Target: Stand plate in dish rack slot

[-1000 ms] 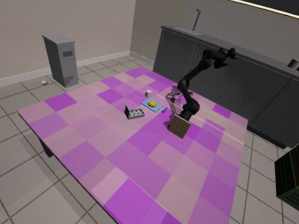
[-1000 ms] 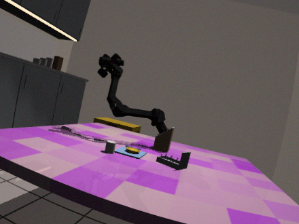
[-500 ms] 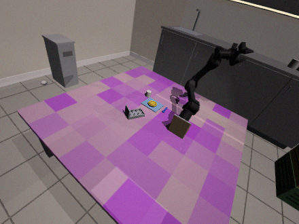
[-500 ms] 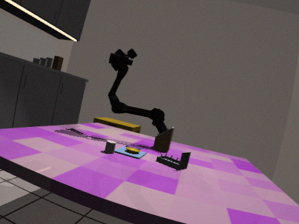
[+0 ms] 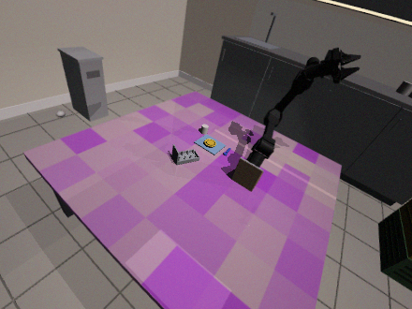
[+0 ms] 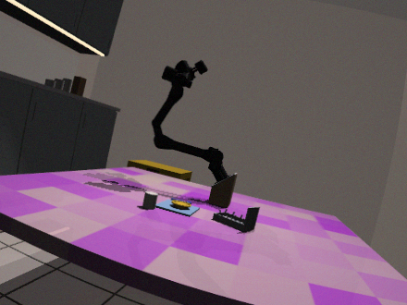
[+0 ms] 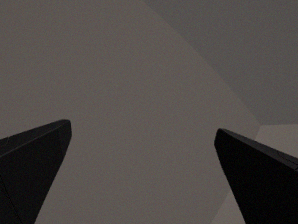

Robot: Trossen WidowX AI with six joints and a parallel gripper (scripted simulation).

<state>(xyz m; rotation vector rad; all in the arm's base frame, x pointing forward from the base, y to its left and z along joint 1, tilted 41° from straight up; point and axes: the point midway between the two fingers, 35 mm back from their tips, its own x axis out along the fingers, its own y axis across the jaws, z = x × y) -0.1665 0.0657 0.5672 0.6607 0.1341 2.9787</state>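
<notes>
The yellow plate lies 430 mm ahead of my gripper tip, 280 mm to the left of it and 610 mm below it. Round my gripper tip: blue mat 440 mm ahead, 270 mm to the left, 620 mm below; then blue utensil 320 mm ahead, 240 mm to the left, 620 mm below; then cup 550 mm ahead, 210 mm to the left, 600 mm below.
</notes>
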